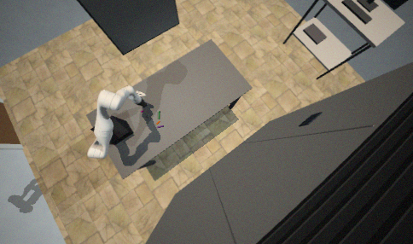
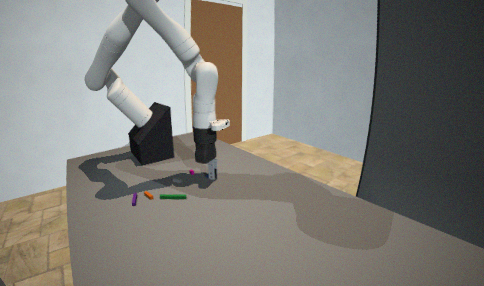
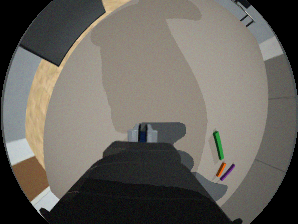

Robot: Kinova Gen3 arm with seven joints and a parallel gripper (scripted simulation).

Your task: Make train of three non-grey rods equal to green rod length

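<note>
The purple rod is 20 mm behind my hand, 280 mm to the right of it and 10 mm below it. The rest, counted from my hand: magenta rod (80 mm behind, 40 mm to the right, 10 mm below); green rod (40 mm ahead, 170 mm to the right, 10 mm below); grey rod (50 mm behind, 110 mm to the right, 10 mm below).
</note>
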